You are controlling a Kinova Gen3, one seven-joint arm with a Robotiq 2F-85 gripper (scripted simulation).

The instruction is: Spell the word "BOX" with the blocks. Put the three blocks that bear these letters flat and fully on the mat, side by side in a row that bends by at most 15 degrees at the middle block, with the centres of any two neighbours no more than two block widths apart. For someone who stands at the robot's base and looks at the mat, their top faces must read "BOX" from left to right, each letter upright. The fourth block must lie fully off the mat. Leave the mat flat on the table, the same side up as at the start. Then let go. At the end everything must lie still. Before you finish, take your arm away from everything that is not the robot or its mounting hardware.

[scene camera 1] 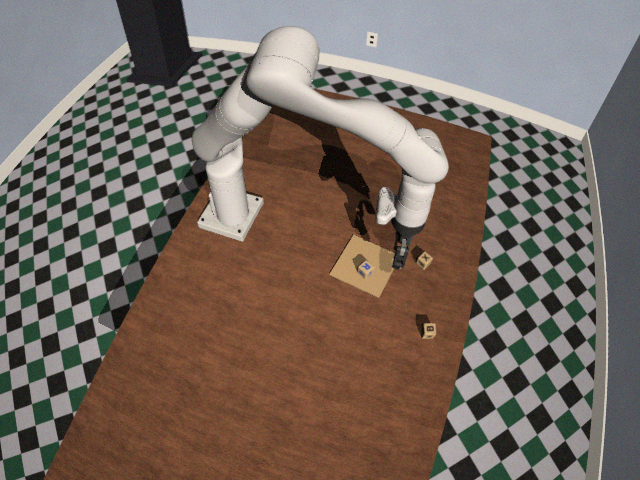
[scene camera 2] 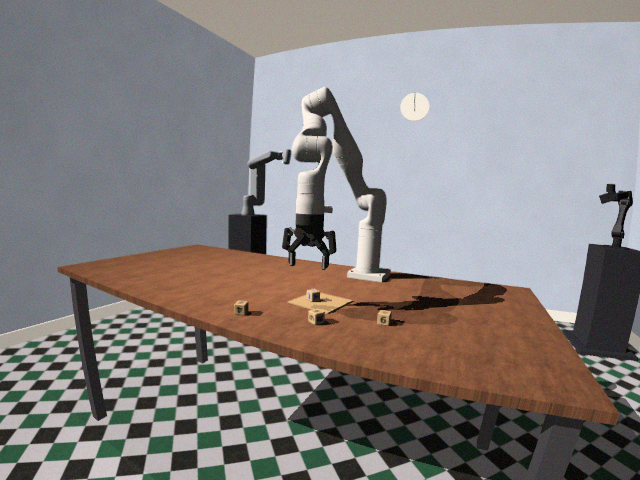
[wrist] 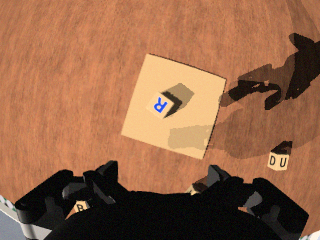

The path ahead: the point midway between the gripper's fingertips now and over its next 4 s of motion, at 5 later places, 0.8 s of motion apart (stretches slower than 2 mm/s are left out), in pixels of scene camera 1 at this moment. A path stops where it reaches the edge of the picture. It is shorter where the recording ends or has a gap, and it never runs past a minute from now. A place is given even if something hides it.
My gripper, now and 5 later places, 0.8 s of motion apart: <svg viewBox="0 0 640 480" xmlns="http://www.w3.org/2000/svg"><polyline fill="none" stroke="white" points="398,251 392,251 397,253 406,258 417,264 426,270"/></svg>
